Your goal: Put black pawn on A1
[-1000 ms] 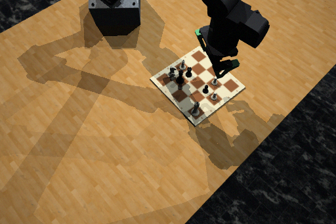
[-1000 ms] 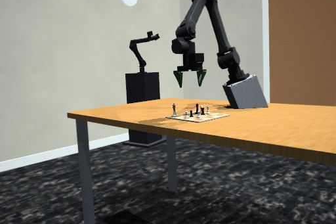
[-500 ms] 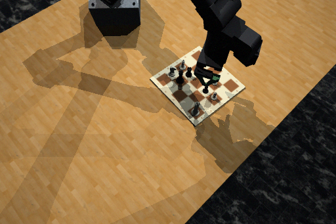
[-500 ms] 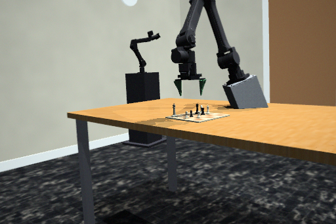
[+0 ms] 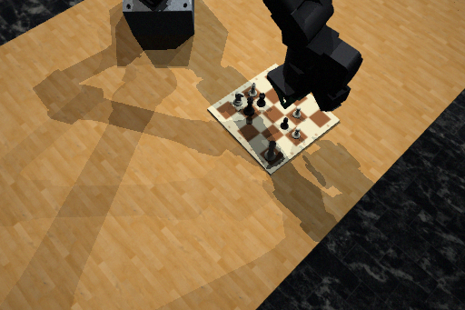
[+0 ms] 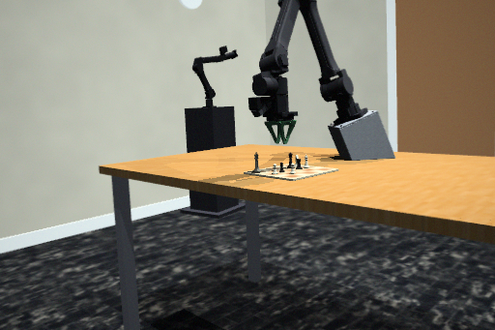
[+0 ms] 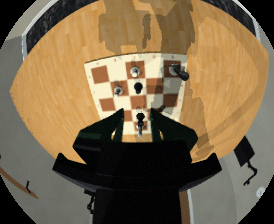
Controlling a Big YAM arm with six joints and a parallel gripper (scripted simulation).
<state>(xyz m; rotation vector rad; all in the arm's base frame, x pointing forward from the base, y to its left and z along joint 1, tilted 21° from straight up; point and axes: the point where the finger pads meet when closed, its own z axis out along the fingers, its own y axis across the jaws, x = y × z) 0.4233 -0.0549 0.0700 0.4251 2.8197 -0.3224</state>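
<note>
Right now the black pawn is 90 mm below my hand. The rest, counted from my hand: chessboard 40 mm behind, 10 mm to the left, 100 mm below; tall black piece 90 mm behind, 20 mm to the right, 70 mm below.
</note>
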